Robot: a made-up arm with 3 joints. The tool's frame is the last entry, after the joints.
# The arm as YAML. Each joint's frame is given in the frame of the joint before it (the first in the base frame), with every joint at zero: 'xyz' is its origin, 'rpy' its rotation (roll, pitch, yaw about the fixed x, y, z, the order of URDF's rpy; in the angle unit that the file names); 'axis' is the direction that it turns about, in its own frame. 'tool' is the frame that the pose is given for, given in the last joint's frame.
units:
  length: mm
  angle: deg
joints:
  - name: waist
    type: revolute
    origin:
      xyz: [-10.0, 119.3, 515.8]
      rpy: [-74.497, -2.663, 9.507]
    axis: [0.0, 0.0, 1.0]
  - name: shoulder
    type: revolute
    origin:
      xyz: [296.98, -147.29, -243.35]
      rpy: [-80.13, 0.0, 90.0]
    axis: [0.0, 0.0, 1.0]
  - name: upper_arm
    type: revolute
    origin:
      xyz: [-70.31, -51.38, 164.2]
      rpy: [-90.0, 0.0, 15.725]
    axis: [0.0, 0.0, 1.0]
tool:
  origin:
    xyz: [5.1, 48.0, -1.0]
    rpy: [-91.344, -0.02, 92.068]
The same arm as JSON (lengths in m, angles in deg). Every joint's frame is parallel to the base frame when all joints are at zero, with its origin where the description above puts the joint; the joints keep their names.
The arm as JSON. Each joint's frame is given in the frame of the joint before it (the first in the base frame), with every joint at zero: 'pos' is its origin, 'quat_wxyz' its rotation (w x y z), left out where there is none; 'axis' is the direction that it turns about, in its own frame. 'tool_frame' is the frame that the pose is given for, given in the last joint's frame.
{
  "length_unit": "m",
  "angle_unit": "deg",
  "joints": [
    {
      "joint": "waist",
      "pos": [
        -0.01,
        0.1193,
        0.5158
      ],
      "axis": [
        -0.171405,
        0.948329,
        0.267008
      ]
    },
    {
      "joint": "shoulder",
      "pos": [
        0.3343,
        -0.2217,
        0.0906
      ],
      "axis": [
        -1.0,
        0.0,
        0.0
      ]
    },
    {
      "joint": "upper_arm",
      "pos": [
        -0.1642,
        0.0304,
        0.0816
      ],
      "axis": [
        0.0,
        -1.0,
        0.0
      ]
    }
  ],
  "tool_frame": {
    "pos": [
      0.048,
      0.001,
      -0.0051
    ],
    "quat_wxyz": [
      0.999768,
      -0.011728,
      -0.018046,
      -0.00039
    ]
  }
}

